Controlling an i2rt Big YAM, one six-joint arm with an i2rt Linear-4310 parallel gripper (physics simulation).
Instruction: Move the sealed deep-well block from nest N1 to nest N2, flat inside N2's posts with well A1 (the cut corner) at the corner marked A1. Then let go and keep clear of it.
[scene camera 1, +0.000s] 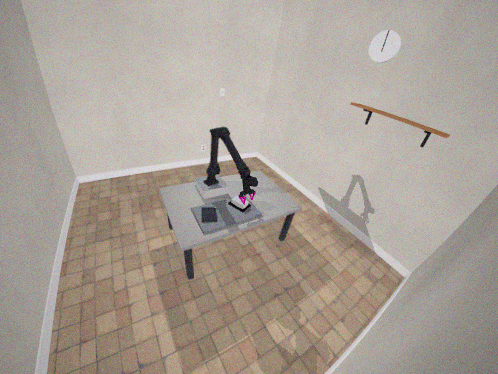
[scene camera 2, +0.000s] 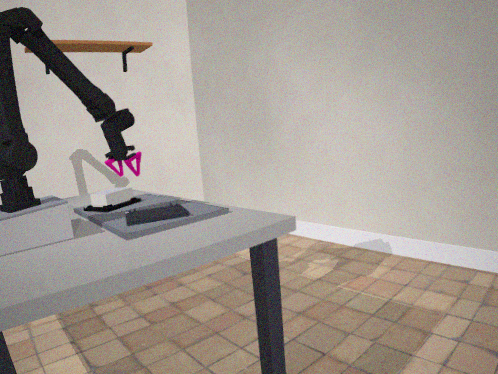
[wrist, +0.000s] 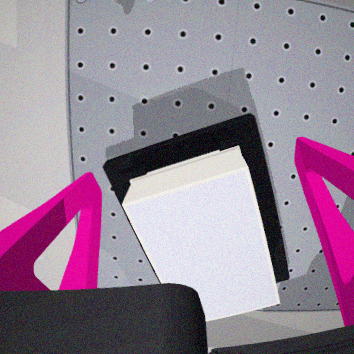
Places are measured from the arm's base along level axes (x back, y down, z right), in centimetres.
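Pixels of known places: gripper, fingertip midpoint: (scene camera 1: 247, 202) (scene camera 2: 129, 175) (wrist: 193, 165); arm's base, link origin: (scene camera 1: 211, 182) (scene camera 2: 20, 207).
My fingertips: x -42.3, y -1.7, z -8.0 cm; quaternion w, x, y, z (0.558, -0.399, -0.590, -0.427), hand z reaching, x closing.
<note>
Ahead of a thing's pixels: the offset from my fingertips to its top centre. Level surfaces: height alone.
The sealed deep-well block {dx +8.7, dy +3.6, dz +0.4 cm} (scene camera 1: 241, 203) (scene camera 2: 105, 198) (wrist: 200, 240) is a white box standing upright in the black nest N1 {dx +8.8, dy +7.2, dz +0.4 cm} (scene camera 2: 127, 204) (wrist: 200, 145). My gripper (scene camera 1: 247, 201) (scene camera 2: 129, 175) (wrist: 193, 165) is open and empty, with magenta fingers above the block. In the wrist view one finger is on each side of the block, and the block is turned relative to them. The other nest, N2 {dx +12.8, dy +6.8, dz +29.7 cm} (scene camera 1: 209, 215) (scene camera 2: 157, 214), is a dark, low, empty frame beside N1. The block's cut corner and the A1 mark cannot be made out. The gripper body hides the block's lower left corner in the wrist view.
Both nests stand on a grey board {dx +8.0, dy +8.9, dz +15.0 cm} (scene camera 1: 250, 215) (scene camera 2: 210, 212) (wrist: 165, 50) with rows of holes. The board lies on the grey table {dy +10.3 cm} (scene camera 1: 175, 200) (scene camera 2: 260, 222). The arm's base stands behind the board. A wooden shelf (scene camera 1: 400, 119) (scene camera 2: 100, 47) hangs on the wall, away from the table.
</note>
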